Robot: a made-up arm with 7 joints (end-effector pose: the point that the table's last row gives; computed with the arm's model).
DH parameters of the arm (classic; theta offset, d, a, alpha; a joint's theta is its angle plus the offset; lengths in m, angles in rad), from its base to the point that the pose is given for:
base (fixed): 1.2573 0 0.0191 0
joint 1: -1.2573 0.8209 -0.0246 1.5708
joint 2: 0 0.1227 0.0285 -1.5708
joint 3: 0 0.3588 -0.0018 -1.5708
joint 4: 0 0.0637 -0.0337 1.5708
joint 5: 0 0.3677 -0.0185 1.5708
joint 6: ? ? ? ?
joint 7: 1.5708 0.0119 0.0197 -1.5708
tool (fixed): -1.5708 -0.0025 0 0
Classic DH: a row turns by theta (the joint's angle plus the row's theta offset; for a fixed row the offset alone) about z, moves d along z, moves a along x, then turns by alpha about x.
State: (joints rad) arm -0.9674 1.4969 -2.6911 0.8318 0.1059 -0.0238 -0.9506
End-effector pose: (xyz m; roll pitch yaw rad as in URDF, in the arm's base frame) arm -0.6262 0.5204 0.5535 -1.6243 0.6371 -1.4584
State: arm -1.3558 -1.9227 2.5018 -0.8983 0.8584 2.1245 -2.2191
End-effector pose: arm -0.1176 -0.3501 0.3537 2.7170 1.3481 2.9855
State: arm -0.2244 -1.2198 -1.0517 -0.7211 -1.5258 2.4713 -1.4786
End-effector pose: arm 0.4615 0.1288 0.9323 -1.3116 0.2864 0.7030
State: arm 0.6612 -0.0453 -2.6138 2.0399 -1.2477 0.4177 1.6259
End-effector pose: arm -0.0139 -0.5545 1.1160 2.8927 0.4258 3.0349
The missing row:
joint 6: 1.5708 0.1056 0.1331 1.5708
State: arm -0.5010 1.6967 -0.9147 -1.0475 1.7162 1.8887 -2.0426
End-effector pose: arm -0.5039 0.3222 0.5573 -1.5186 0.9139 1.8233
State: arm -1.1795 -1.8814 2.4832 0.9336 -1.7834 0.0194 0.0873
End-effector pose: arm 0.3018 -0.7296 0.8459 -2.1507 0.7859 0.4435
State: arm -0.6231 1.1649 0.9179 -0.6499 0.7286 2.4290 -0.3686
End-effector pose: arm -0.6249 0.0465 1.0321 1.2043 0.0334 -2.4046
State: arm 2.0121 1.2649 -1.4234 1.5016 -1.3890 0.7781 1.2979
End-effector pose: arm 0.7024 -0.1869 1.2011 -1.9865 0.6255 0.3163
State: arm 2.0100 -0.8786 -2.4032 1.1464 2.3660 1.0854 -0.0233
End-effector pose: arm 0.3906 0.3235 1.2894 -2.2444 -0.6916 0.8945
